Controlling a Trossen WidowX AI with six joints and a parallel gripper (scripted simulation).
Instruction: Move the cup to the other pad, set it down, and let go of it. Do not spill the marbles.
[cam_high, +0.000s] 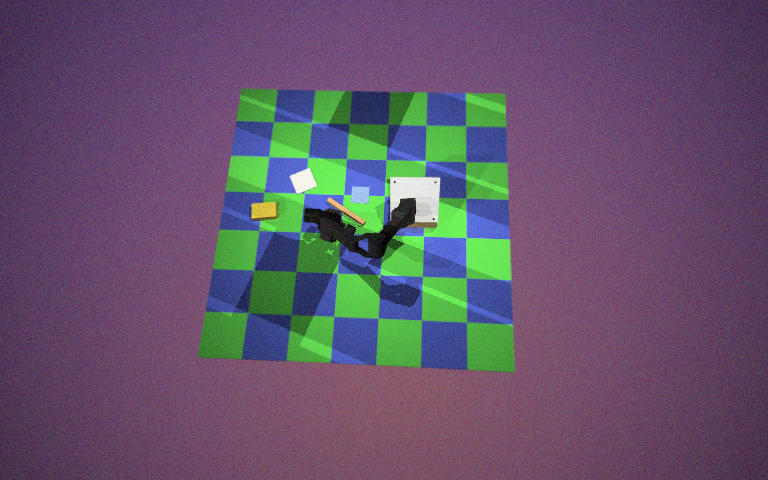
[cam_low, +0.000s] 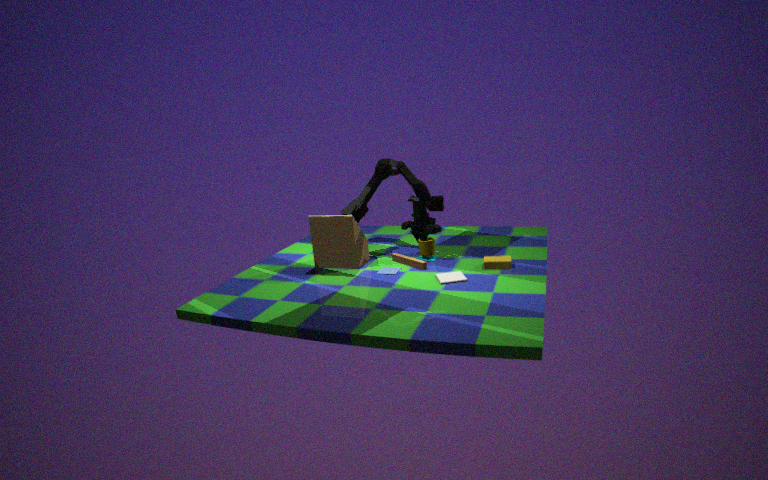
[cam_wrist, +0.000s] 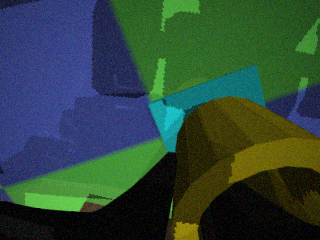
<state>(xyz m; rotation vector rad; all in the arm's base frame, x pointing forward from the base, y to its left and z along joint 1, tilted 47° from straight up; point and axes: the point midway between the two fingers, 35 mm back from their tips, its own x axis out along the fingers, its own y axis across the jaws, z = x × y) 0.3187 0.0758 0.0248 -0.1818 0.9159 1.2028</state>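
The yellow cup lies 2 cm to the right of my gripper tip and 2 cm ahead of it. The rest, counted from my gripper tip: teal pad (6 cm below, 2 cm to the right, 2 cm ahead); light blue pad (19 cm to the right, 10 cm behind, 6 cm below); orange-brown bar (10 cm to the right, 4 cm below, 4 cm behind).
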